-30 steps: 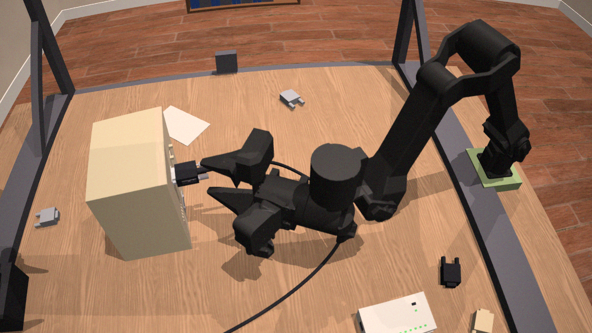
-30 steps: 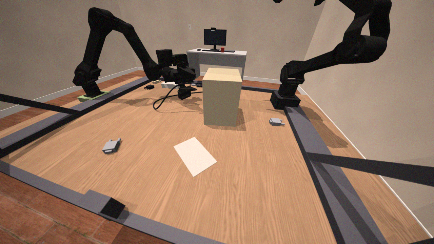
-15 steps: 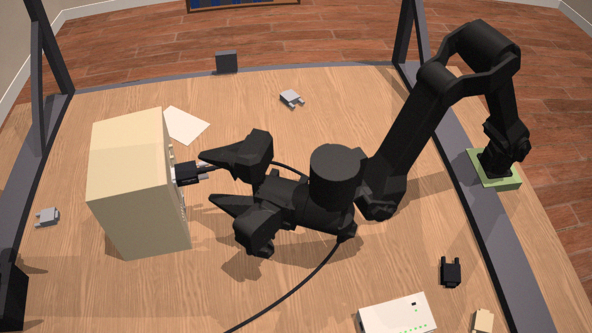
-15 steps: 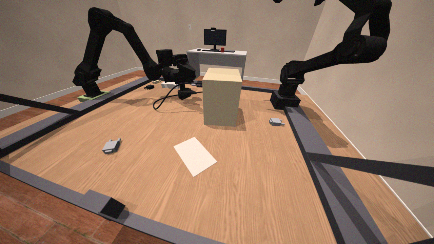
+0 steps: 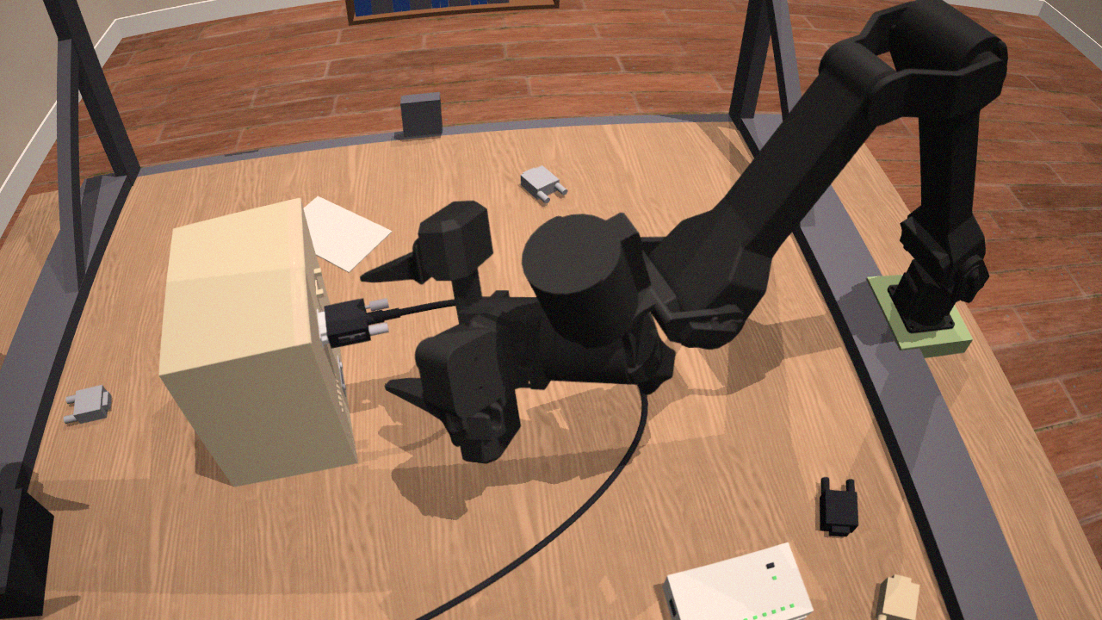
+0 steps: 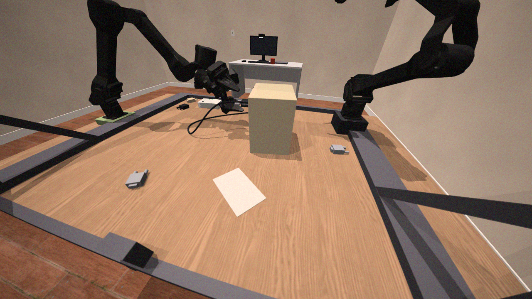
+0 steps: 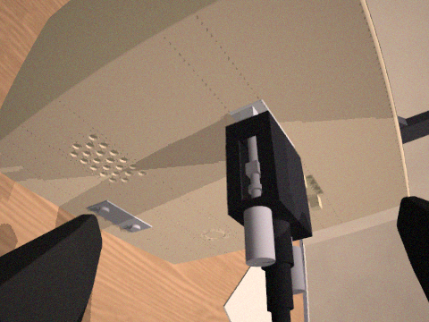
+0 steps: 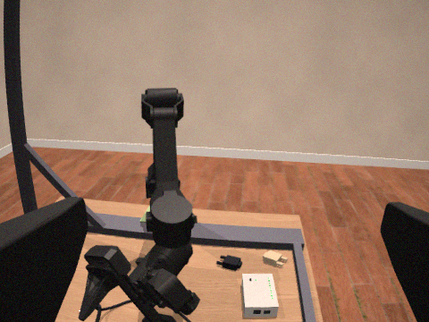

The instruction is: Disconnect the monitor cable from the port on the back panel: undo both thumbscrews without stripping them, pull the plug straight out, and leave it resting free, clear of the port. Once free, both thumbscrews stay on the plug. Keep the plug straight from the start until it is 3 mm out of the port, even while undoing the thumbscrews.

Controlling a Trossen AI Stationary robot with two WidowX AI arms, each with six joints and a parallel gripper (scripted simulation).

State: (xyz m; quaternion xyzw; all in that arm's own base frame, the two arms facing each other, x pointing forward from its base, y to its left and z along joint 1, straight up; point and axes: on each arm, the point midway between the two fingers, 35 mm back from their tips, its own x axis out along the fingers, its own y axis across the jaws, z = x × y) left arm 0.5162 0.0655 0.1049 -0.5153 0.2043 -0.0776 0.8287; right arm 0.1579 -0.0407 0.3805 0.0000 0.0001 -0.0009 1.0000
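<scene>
Right now my left hand is 40 mm to the left of the black monitor plug, 30 mm past it and 10 mm above it. Also, from my left hand: white device 250 mm ahead, 180 mm to the left, 110 mm below; then white sheet 280 mm behind, 130 mm below, 50 mm to the right; then beige box 130 mm to the right, 60 mm behind, 40 mm below.
</scene>
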